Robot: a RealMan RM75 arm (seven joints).
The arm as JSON. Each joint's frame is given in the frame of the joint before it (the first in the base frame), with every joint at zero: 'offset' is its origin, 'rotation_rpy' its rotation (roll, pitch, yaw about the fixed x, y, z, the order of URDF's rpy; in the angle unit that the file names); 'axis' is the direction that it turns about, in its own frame. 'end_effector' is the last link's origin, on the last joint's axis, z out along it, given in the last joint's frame.
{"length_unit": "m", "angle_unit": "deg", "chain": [
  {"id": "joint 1", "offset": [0.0, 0.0, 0.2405], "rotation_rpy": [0.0, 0.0, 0.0], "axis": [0.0, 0.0, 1.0]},
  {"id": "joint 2", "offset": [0.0, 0.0, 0.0], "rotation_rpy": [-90.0, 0.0, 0.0], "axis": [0.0, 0.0, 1.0]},
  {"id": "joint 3", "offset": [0.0, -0.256, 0.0], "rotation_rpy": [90.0, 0.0, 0.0], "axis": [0.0, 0.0, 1.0]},
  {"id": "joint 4", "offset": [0.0, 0.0, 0.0], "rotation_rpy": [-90.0, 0.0, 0.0], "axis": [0.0, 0.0, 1.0]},
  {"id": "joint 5", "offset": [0.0, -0.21, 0.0], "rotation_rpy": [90.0, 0.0, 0.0], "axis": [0.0, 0.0, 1.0]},
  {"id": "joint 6", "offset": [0.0, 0.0, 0.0], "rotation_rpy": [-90.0, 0.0, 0.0], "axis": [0.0, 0.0, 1.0]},
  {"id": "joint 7", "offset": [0.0, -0.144, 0.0], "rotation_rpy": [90.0, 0.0, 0.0], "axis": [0.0, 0.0, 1.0]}
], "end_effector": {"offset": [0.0, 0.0, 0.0], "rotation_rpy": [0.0, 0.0, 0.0]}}
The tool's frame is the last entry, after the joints.
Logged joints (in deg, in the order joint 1, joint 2, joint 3, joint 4, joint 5, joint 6, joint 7), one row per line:
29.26, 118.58, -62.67, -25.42, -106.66, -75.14, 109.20
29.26, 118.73, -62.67, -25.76, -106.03, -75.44, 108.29
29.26, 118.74, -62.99, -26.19, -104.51, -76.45, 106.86
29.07, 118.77, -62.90, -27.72, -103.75, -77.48, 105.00
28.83, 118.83, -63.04, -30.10, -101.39, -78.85, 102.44
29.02, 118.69, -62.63, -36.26, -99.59, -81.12, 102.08
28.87, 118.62, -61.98, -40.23, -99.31, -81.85, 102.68
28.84, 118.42, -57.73, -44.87, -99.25, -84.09, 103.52
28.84, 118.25, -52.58, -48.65, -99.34, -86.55, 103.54
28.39, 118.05, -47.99, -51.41, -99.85, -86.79, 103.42
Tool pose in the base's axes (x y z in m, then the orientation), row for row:
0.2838, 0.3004, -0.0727, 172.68, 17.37, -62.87
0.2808, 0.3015, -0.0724, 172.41, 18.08, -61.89
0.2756, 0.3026, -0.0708, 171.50, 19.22, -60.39
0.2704, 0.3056, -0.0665, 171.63, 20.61, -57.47
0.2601, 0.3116, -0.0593, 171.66, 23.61, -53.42
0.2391, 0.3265, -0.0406, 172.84, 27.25, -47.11
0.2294, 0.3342, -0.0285, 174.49, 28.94, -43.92
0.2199, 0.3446, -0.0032, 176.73, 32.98, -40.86
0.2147, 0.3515, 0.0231, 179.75, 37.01, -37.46
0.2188, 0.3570, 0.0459, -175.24, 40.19, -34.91
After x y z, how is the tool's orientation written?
As angles about the fixed x, y, z axes (roll, pitch, yaw), in degrees.
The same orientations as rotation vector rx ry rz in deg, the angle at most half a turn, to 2 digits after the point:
-150.06, 89.72, 28.62
-150.74, 88.23, 29.79
-152.11, 85.97, 32.10
-153.78, 81.67, 33.88
-155.41, 75.25, 37.89
-157.29, 65.75, 42.14
-157.28, 61.16, 43.42
-155.02, 56.26, 47.39
-152.15, 51.46, 51.02
-147.45, 48.84, 52.27

